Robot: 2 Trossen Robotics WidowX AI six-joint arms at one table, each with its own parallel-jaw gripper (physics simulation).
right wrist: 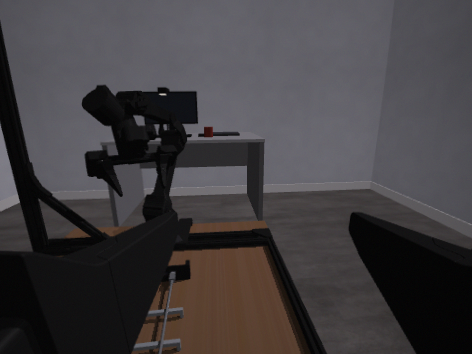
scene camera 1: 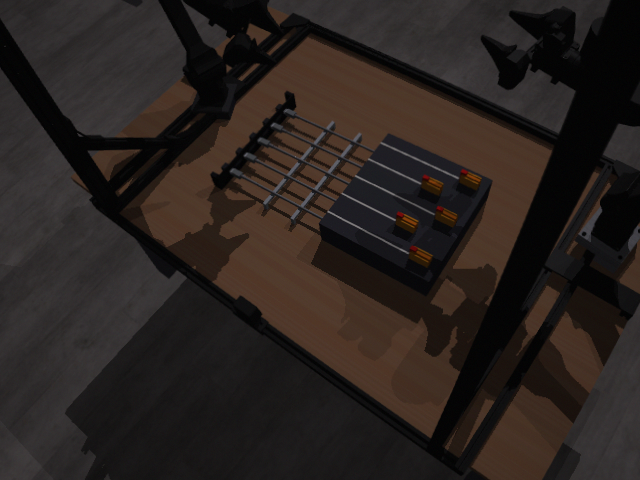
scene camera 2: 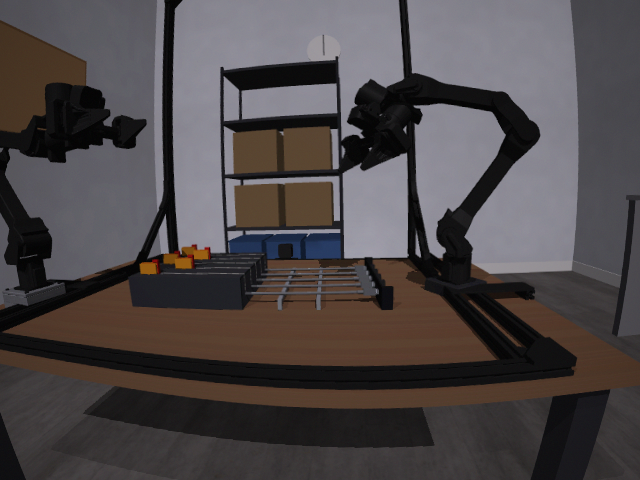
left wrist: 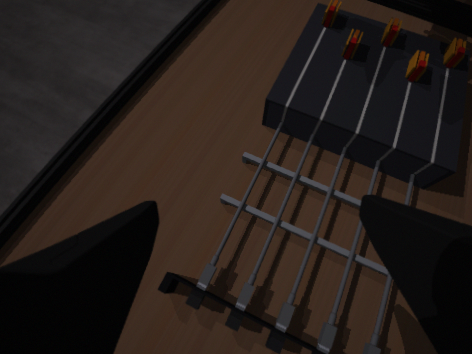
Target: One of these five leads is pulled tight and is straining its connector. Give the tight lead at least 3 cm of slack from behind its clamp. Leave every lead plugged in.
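Seen in the pictures: left gripper, fingertip midpoint: (right wrist: 144, 191) (scene camera 1: 279, 49) (scene camera 2: 349, 170) (left wrist: 259, 208); right gripper, fingertip midpoint: (right wrist: 263, 221) (scene camera 1: 495, 24) (scene camera 2: 128, 117); left arm's base, origin of the base link: (scene camera 1: 213, 96) (scene camera 2: 456, 279); right arm's base, origin of the base link: (scene camera 1: 612, 232) (scene camera 2: 33, 286).
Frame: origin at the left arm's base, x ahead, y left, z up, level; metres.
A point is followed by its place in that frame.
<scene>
Five thin grey leads (scene camera 1: 310, 121) @(x 0.259, y -0.065, z 0.000 m) (scene camera 2: 310, 292) @(x 0.315, y -0.090, z -0.001 m) (left wrist: 252, 183) @(x 0.330, y -0.100, z 0.000 m) run from plugs in a black strip (scene camera 1: 219, 179) @(x 0.084, y -0.258, z 0.009 m) (scene camera 2: 386, 298) @(x 0.201, y 0.009, z -0.004 m) (left wrist: 168, 282) @(x 0.197, y 0.002, z 0.017 m) (right wrist: 182, 271) @(x 0.201, y -0.012, z -0.001 m) over two grey bars (scene camera 1: 266, 205) @(x 0.199, y -0.304, z -0.012 m) (scene camera 2: 318, 302) @(x 0.313, y -0.055, z -0.012 m) (left wrist: 232, 201) @(x 0.305, y -0.071, z -0.006 m) (right wrist: 175, 313) @(x 0.311, y -0.071, z -0.012 m) onto a dark block (scene camera 1: 372, 257) @(x 0.446, y -0.423, z 0.015 m) (scene camera 2: 186, 290) @(x 0.553, y -0.169, z 0.012 m) (left wrist: 292, 70). Each ends at an orange-and-red clamp (scene camera 1: 420, 256) @(x 0.539, y -0.434, z 0.058 m) (scene camera 2: 149, 268) @(x 0.629, y -0.231, z 0.052 m) (left wrist: 353, 45) @(x 0.531, y -0.255, z 0.065 m) on the block. All look straight; I cannot tell which is tight. My left gripper (scene camera 1: 278, 47) @(x 0.223, y -0.087, z 0.239 m) (scene camera 2: 352, 169) @(x 0.223, y -0.087, z 0.239 m) (left wrist: 259, 208) @(x 0.223, y -0.087, z 0.239 m) is open and empty, high above the strip side. My right gripper (scene camera 1: 497, 24) @(x 0.634, y -0.113, z 0.341 m) (scene camera 2: 126, 116) @(x 0.634, y -0.113, z 0.341 m) (right wrist: 263, 221) @(x 0.634, y -0.113, z 0.341 m) is open and empty, raised beyond the block.
A black frame rail (scene camera 1: 336, 378) @(x 0.405, y -0.663, z -0.033 m) (scene camera 2: 310, 374) @(x 0.426, y 0.181, z -0.007 m) runs around the wooden table. A black upright post (scene camera 1: 516, 258) @(x 0.584, y -0.772, z 0.681 m) rises at the right of scene camera 1. A shelf rack (scene camera 2: 222, 155) with boxes stands behind. A desk (right wrist: 235, 141) bears a red mug (right wrist: 208, 131).
</scene>
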